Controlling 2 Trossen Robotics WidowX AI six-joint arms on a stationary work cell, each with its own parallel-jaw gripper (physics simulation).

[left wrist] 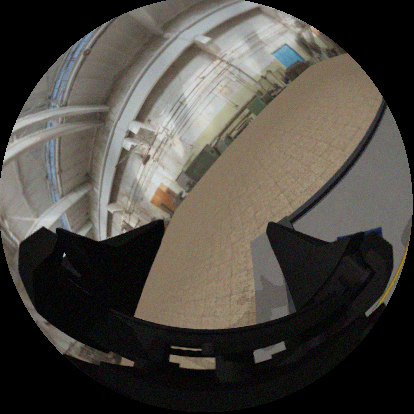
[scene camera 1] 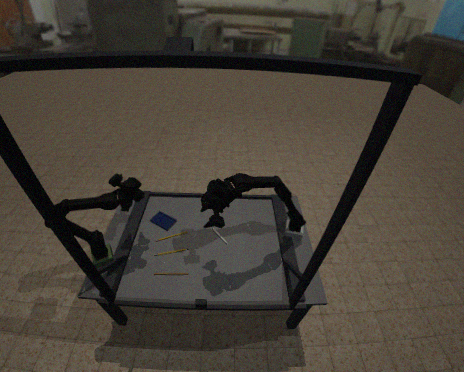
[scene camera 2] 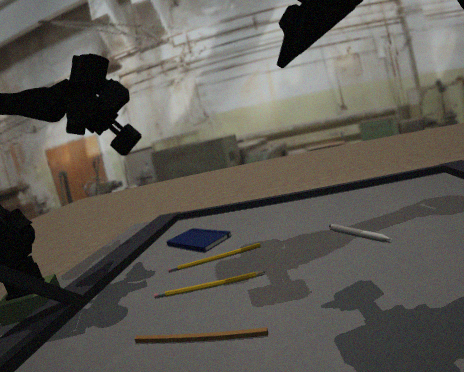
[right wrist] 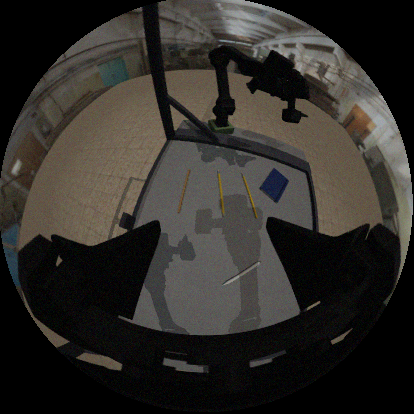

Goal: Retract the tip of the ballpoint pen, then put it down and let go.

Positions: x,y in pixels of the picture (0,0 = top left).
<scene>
left gripper: open, holds nothing
right gripper: open, holds nothing
a blue notebook (scene camera 2: pixel 202 240): on the table
</scene>
